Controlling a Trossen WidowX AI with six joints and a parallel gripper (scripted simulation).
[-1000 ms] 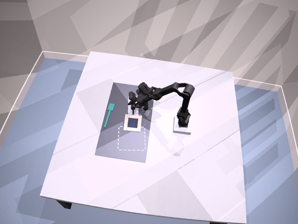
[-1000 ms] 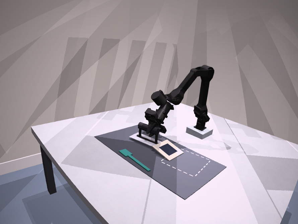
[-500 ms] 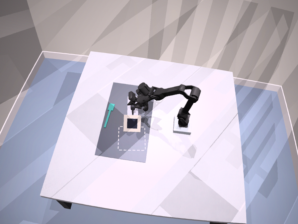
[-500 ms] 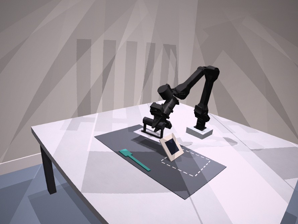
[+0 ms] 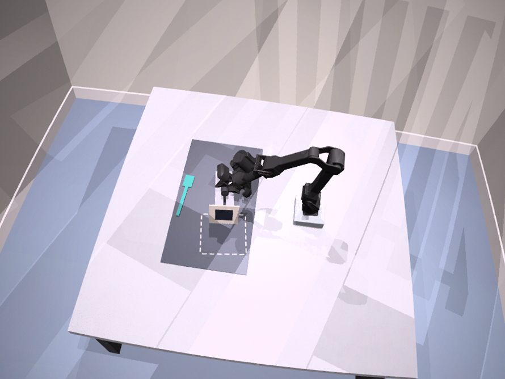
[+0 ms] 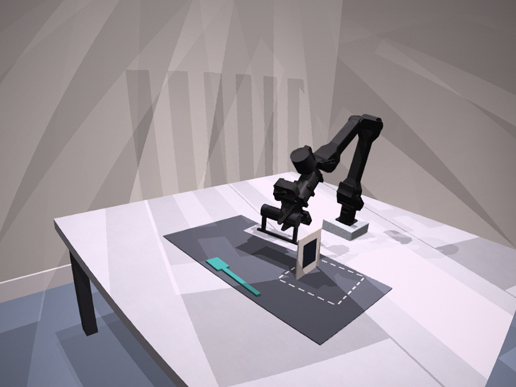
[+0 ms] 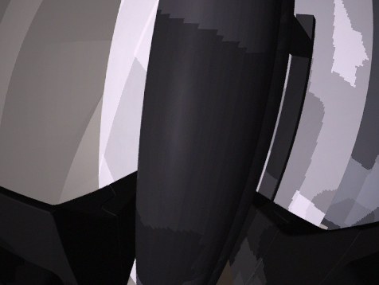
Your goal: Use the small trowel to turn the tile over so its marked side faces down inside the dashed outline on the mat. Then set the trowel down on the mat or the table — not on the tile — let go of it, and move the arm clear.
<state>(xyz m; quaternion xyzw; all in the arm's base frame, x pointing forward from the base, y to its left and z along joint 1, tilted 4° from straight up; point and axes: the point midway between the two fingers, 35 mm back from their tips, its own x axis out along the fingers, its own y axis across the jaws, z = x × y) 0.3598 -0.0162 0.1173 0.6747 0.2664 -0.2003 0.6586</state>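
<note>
My gripper tip is now 80 mm to the right of the tile, 60 mm above it and 30 mm past it. Also, from my gripper tip: teal trowel (150 mm ahead, 110 mm below, 50 mm to the right); dark mat (140 mm below, 20 mm to the right, 10 mm ahead).
</note>
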